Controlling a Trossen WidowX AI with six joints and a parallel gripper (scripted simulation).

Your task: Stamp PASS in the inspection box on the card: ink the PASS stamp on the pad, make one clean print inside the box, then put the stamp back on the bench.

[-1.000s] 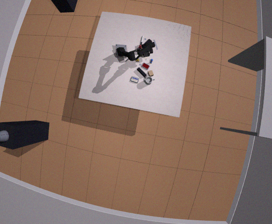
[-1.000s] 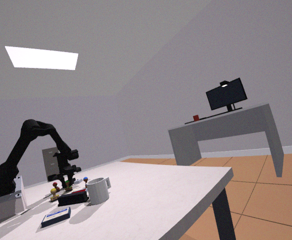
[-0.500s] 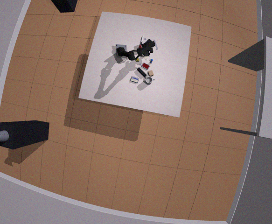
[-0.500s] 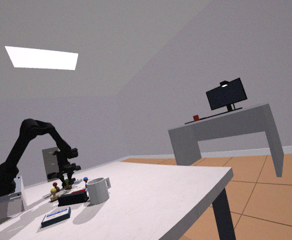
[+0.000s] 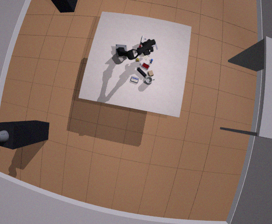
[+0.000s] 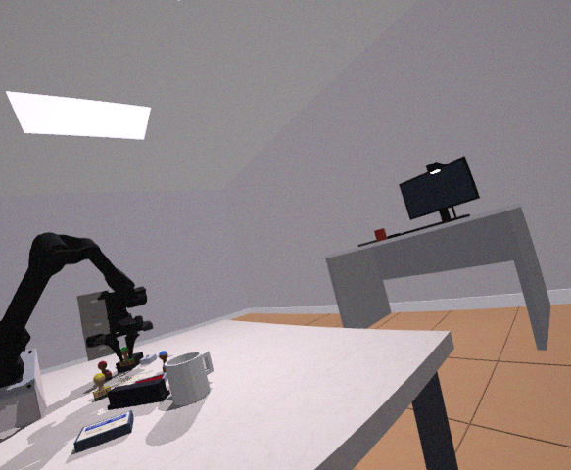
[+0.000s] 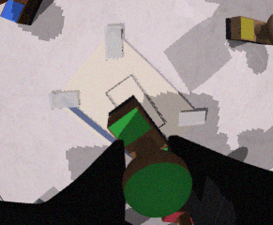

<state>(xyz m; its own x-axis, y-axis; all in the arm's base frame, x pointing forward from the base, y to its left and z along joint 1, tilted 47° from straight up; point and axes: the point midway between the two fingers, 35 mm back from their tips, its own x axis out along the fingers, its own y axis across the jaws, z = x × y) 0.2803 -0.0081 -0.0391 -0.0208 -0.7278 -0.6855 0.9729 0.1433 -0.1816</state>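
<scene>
My gripper tip is 60 mm above the pale card. The rest, counted from my gripper tip: yellow-knobbed stamp 90 mm to the right, 80 mm behind, 40 mm below; then green-knobbed stamp right at my gripper tip; then red-knobbed stamp 100 mm to the left, 70 mm behind, 40 mm below.
</scene>
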